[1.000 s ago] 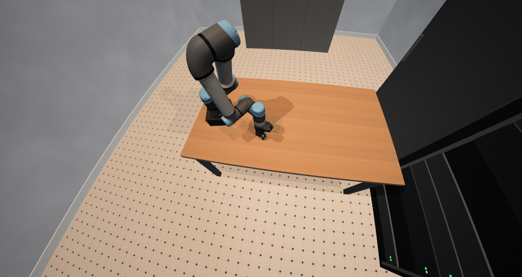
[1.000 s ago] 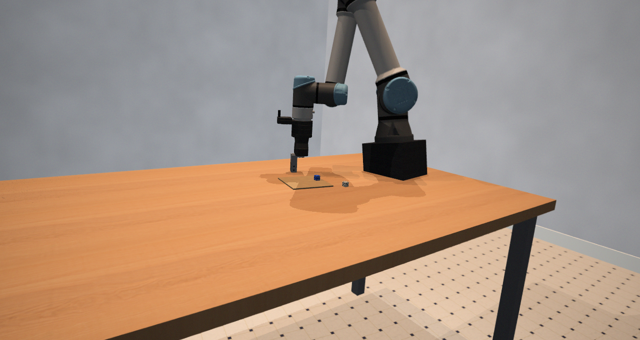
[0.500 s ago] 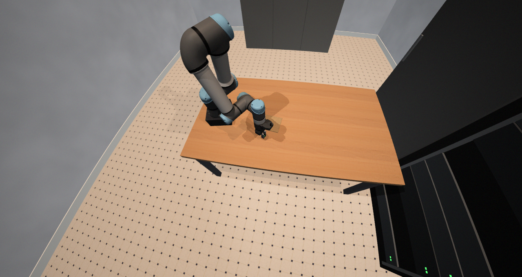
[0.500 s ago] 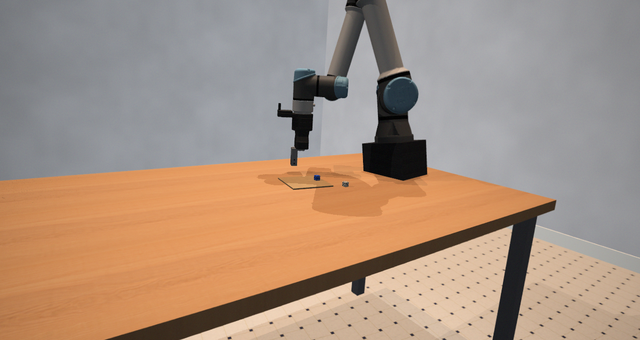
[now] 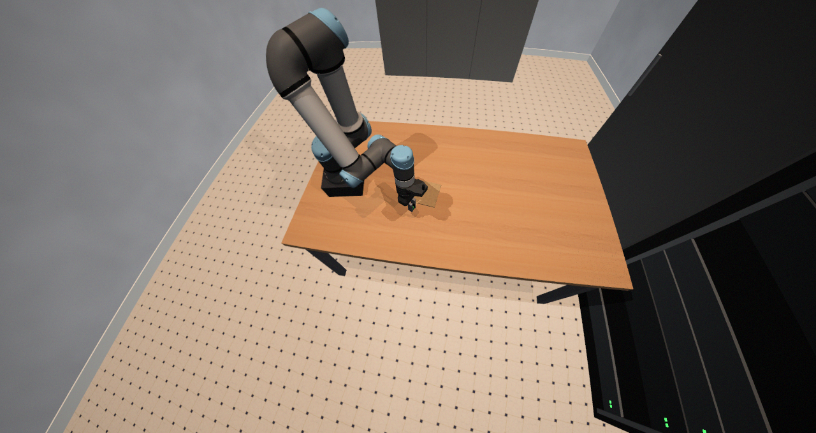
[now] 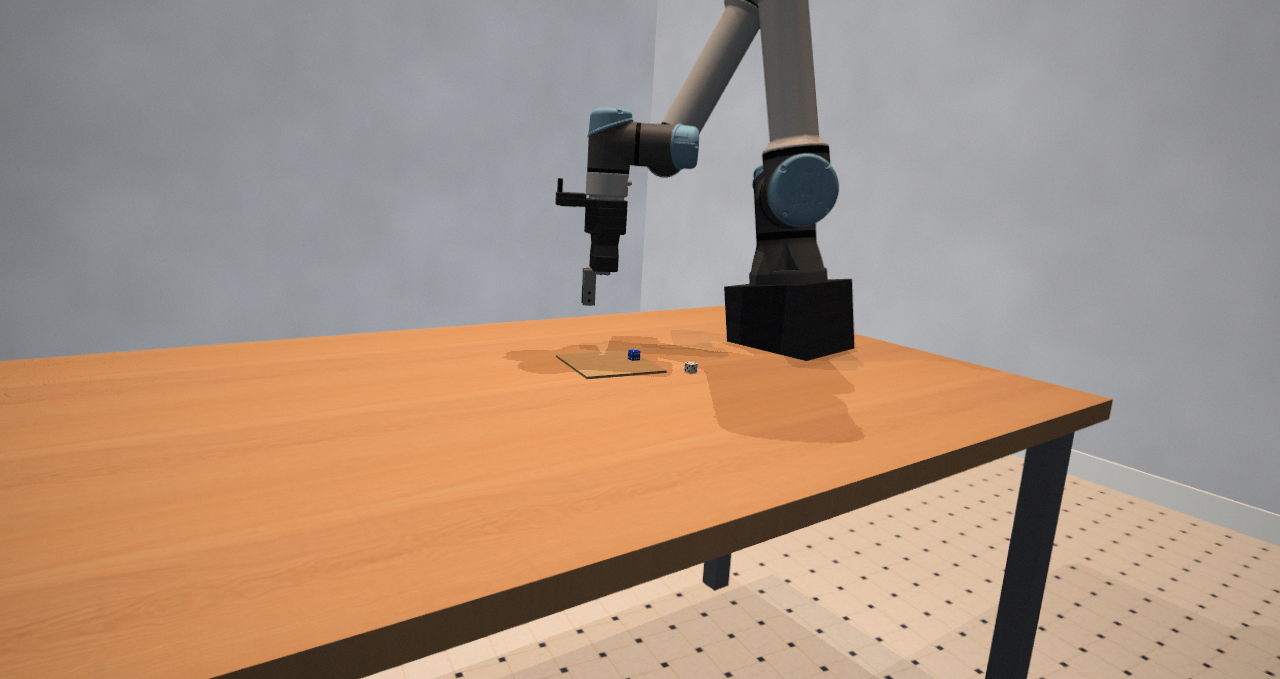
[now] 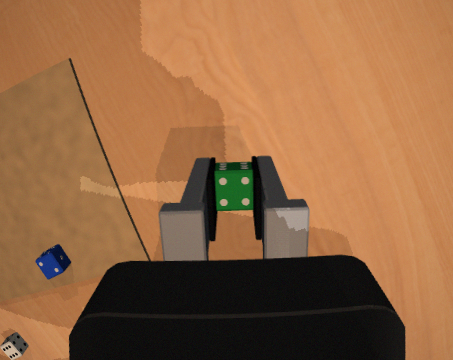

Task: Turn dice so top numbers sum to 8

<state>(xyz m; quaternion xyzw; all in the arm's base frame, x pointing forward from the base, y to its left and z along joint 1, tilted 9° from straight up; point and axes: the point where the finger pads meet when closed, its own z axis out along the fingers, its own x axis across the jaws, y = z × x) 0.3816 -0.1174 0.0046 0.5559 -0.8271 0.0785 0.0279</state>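
The mat lies 3 cm ahead of my hand, 14 cm to the left of it and 9 cm below it. Round my hand: white die 7 cm behind, 23 cm to the left, 9 cm below; green die 1 cm below; blue die 2 cm behind, 14 cm to the left, 8 cm below.
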